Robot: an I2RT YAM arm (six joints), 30 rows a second.
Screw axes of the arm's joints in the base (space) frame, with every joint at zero. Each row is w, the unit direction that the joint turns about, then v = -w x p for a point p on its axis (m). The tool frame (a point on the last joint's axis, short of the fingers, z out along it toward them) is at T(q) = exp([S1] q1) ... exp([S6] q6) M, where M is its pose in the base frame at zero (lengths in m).
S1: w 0 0 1 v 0 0 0
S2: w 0 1 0 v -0.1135 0 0.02
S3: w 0 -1 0 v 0.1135 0 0.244
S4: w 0 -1 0 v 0.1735 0 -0.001
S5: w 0 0 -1 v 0 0.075 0
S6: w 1 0 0 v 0 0.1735 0
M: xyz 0.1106 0 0.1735 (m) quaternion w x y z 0.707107 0 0.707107 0
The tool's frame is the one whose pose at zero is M.
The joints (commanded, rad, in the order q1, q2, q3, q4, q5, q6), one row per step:
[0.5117 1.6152 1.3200 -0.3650 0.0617 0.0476]
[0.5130 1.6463 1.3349 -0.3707 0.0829 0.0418]
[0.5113 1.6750 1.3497 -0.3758 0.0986 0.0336]
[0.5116 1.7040 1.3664 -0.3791 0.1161 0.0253]
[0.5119 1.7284 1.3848 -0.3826 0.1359 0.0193]
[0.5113 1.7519 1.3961 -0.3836 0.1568 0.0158]
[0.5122 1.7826 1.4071 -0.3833 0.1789 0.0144]
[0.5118 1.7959 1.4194 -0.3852 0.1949 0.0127]
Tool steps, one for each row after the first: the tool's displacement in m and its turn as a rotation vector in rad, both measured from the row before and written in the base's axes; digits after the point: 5 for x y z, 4 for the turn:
[0.00572 0.00291 -0.00641 -0.0264 0.0108 -0.0117]
[0.00573 0.00184 -0.00574 -0.0239 0.0092 -0.0086]
[0.00562 0.00257 -0.00525 -0.0235 0.0057 -0.0076]
[0.00505 0.00217 -0.00316 -0.0203 0.0003 -0.0106]
[0.00460 0.00147 -0.00510 -0.0211 0.0038 -0.0138]
[0.00526 0.00248 -0.00797 -0.0236 0.0093 -0.0143]
[0.00305 0.00089 -0.00117 -0.0122 -0.0032 -0.0108]

